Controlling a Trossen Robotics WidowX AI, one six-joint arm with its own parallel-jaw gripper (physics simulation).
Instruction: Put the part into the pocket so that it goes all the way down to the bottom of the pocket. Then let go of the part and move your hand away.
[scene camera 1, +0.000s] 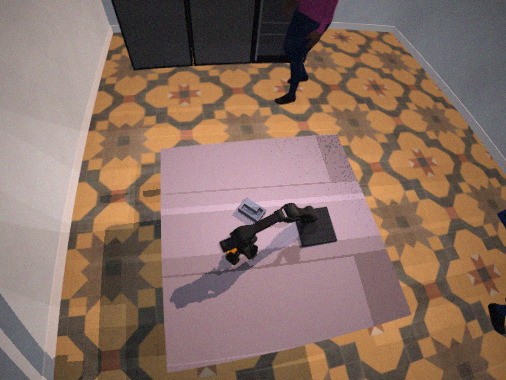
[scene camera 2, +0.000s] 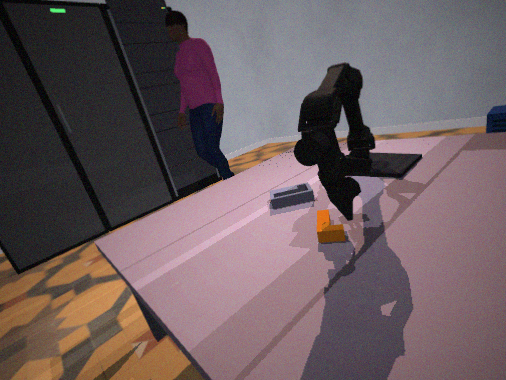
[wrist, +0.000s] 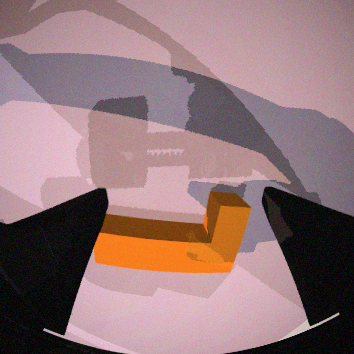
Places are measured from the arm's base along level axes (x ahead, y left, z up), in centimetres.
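Pixels of known places: gripper, between the fingertips: (scene camera 1: 242, 254) (scene camera 2: 345, 212) (wrist: 186, 195); arm's base, origin of its link: (scene camera 1: 307, 218).
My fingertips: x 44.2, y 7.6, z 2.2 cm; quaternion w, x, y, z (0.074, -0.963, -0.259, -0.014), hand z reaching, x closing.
Ahead of a thing's pixels: the offset from my fingertips to its top centre. Level surfaces: height alone.
The part is an orange L-shaped block {dx +1.1, dy -3.9, dz -1.6 cm} (scene camera 1: 231, 251) (scene camera 2: 331, 234) (wrist: 165, 255) that lies on the pink table. In the wrist view its long arm runs left, with the end hidden behind the left finger, and its short arm points up the image near the right finger. My gripper (scene camera 1: 241, 256) (scene camera 2: 348, 216) (wrist: 186, 195) is open and empty, low over the part, with its fingertips apart. In scene camera 2 one fingertip shows above and right of the part. The grey block with the pocket {dx -15.0, dy -23.5, dz -1.0 cm} (scene camera 1: 248, 214) (scene camera 2: 291, 202) stands apart from the part; its slot holds no orange.
The arm's black base plate (scene camera 1: 320, 237) (scene camera 2: 395, 166) lies on the pink table {dz -4.6 cm} (scene camera 1: 210, 330) (scene camera 2: 200, 280), behind the part in scene camera 2. Dark cabinets (scene camera 1: 157, 32) (scene camera 2: 75, 110) and a person in a pink top (scene camera 1: 299, 40) (scene camera 2: 200, 75) stand beyond the table.
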